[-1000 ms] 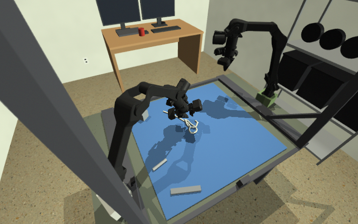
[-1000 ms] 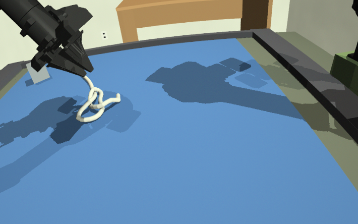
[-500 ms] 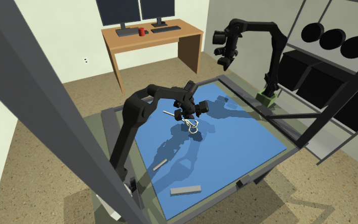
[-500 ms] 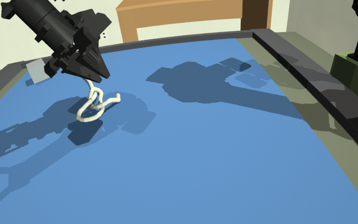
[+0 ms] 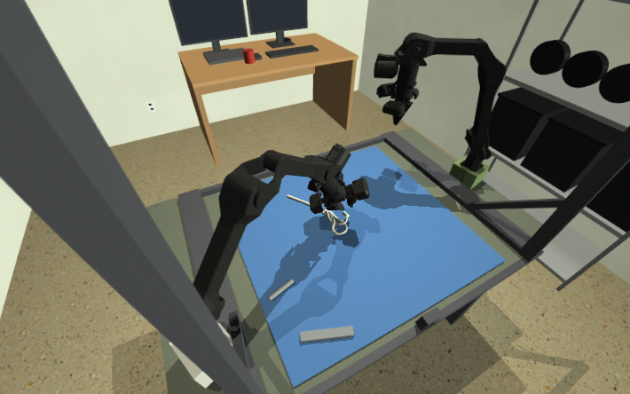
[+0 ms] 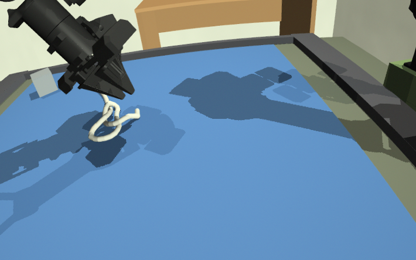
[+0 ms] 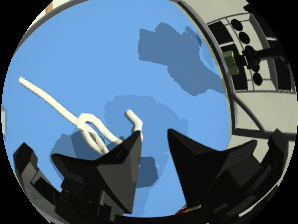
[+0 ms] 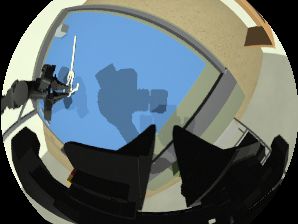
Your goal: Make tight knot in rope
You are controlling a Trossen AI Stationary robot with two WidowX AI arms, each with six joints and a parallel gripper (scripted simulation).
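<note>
The blue mat is 3 cm behind my left hand and 8 cm below it. Also, from my left hand: grey bar: 26 cm behind, 28 cm to the left, 7 cm below; then grey cube: 24 cm ahead, 22 cm to the left, 5 cm below.
</note>
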